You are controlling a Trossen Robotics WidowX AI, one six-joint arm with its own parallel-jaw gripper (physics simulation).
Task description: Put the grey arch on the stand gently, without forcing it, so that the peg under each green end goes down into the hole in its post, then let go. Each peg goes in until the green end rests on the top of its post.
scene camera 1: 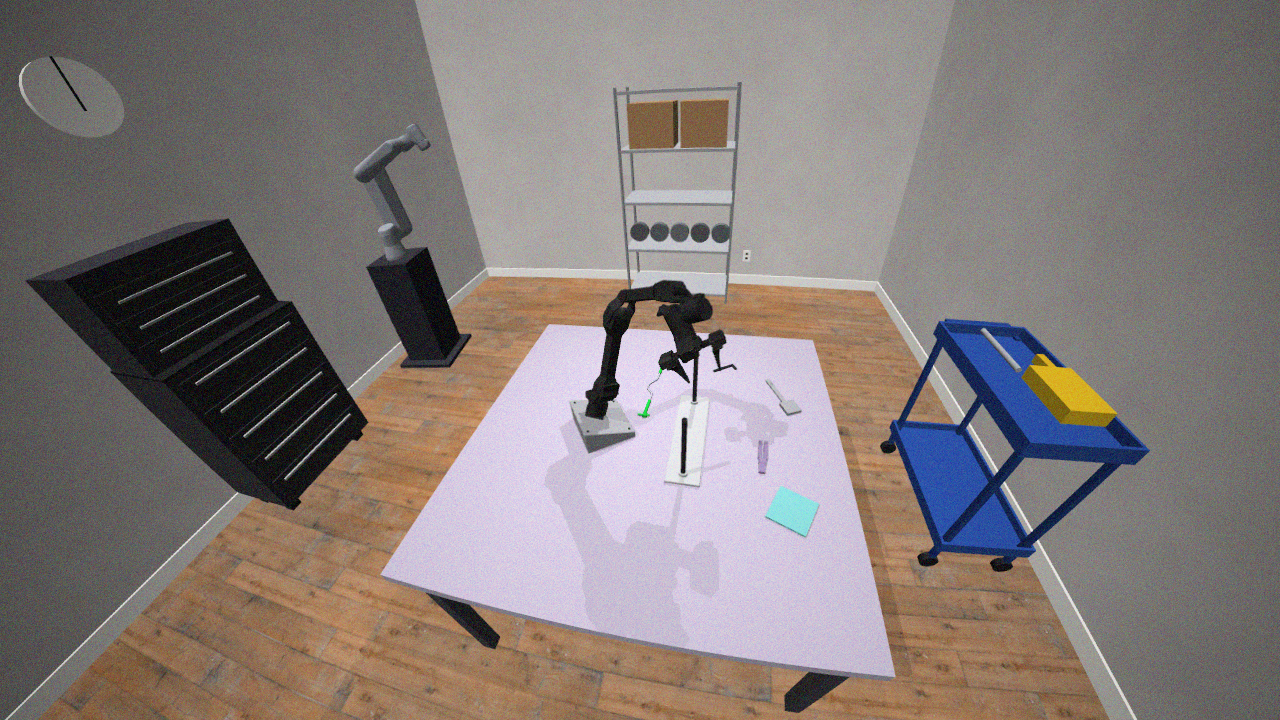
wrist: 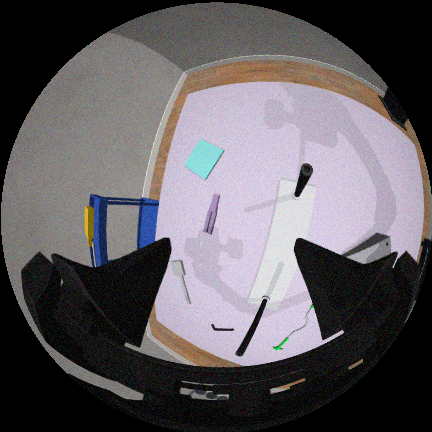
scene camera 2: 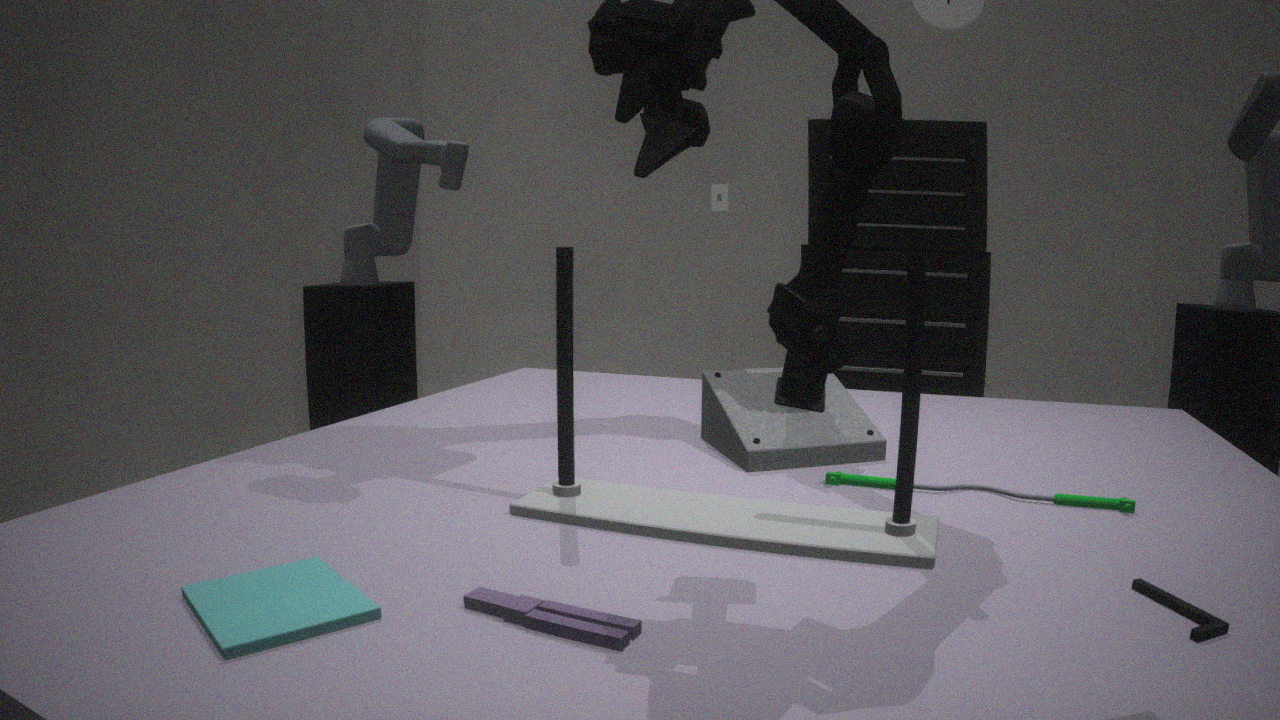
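Seen in the pictures: gripper, fingertip midpoint: [scene camera 1: 704, 376] [wrist: 235, 245] [scene camera 2: 630, 150]; arm's base at its link origin: [scene camera 1: 595, 412] [scene camera 2: 800, 395].
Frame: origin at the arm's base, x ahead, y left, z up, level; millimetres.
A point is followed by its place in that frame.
Note:
The grey arch [scene camera 1: 651, 385] {x 184, y 217, z -59 mm} [scene camera 2: 975, 488] {x 181, y 207, z -63 mm} [wrist: 302, 326] {x 186, y 220, z -62 mm} is a thin, slightly wavy bar with green ends. It lies on the table, off the stand, beside the far post. The stand is a white base plate [scene camera 1: 696, 440] {x 351, y -83, z -54 mm} [scene camera 2: 716, 519] {x 346, y -63, z -54 mm} [wrist: 290, 225] {x 314, y -133, z -54 mm} with two upright black posts. The near post [scene camera 1: 684, 447] {x 302, y -227, z 82 mm} [scene camera 2: 564, 358] {x 309, y -217, z 83 mm} [wrist: 303, 184] {x 300, y -211, z 132 mm} shows its round top in the wrist view. The far post [scene camera 1: 695, 380] {x 356, y 97, z 60 mm} [scene camera 2: 910, 402] {x 363, y 103, z 65 mm} [wrist: 253, 325] {x 355, y 97, z 95 mm} is nearer the arch. My gripper [scene camera 1: 703, 373] {x 358, y -142, z 275 mm} [scene camera 2: 630, 147] {x 358, y -142, z 275 mm} [wrist: 234, 245] {x 358, y -142, z 275 mm} is open and empty, high above the table. The pegs are too small to tell.
A teal square [scene camera 1: 792, 511] {x 610, y -354, z -56 mm} [scene camera 2: 281, 606] {x 624, y -333, z -56 mm} [wrist: 204, 159] {x 600, y -338, z -56 mm}, a purple clip [scene camera 1: 762, 456] {x 558, y -154, z -55 mm} [scene camera 2: 552, 617] {x 573, y -144, z -55 mm} [wrist: 212, 215] {x 556, y -145, z -55 mm}, a grey spatula [scene camera 1: 789, 407] {x 704, y 68, z -53 mm} [wrist: 178, 268] {x 698, y 73, z -53 mm} and a black hex key [scene camera 1: 726, 368] {x 505, y 321, z -61 mm} [scene camera 2: 1172, 603] {x 491, y 314, z -60 mm} [wrist: 222, 329] {x 491, y 318, z -58 mm} lie on the table. The arm's grey base [scene camera 1: 608, 439] {x 55, y -98, z -31 mm} [scene camera 2: 805, 454] {x 110, y 12, z -49 mm} stands behind the stand in scene camera 2.

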